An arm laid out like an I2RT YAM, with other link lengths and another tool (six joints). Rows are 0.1 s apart.
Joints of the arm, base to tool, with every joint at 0 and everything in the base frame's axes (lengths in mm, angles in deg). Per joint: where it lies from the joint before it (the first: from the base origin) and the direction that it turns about. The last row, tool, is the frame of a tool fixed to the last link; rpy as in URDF.
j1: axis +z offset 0 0 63.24
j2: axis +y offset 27 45.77 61.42
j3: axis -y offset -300.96 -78.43 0
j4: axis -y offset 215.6 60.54 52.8
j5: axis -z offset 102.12 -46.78 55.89
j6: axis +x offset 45.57 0 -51.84
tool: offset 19 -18 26 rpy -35.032 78.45 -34.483
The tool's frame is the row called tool.
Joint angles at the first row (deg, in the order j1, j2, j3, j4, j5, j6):
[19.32, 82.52, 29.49, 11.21, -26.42, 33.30]
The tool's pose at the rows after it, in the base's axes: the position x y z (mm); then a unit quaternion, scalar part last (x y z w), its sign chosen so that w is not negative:
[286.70 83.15 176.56 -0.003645 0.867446 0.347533 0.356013]
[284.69 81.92 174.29 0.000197 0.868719 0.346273 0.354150]
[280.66 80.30 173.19 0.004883 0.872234 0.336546 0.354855]
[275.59 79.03 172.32 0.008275 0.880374 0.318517 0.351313]
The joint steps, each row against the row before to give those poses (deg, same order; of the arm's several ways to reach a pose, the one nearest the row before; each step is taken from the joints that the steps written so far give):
[0.09, 0.18, -0.53, 0.57, 0.31, 0.36]
[-0.04, -0.10, -0.60, 0.27, 0.16, 0.33]
[0.32, -0.79, -0.57, -0.66, 1.41, 0.26]
[0.65, -1.06, 0.09, -2.62, 2.24, -0.06]

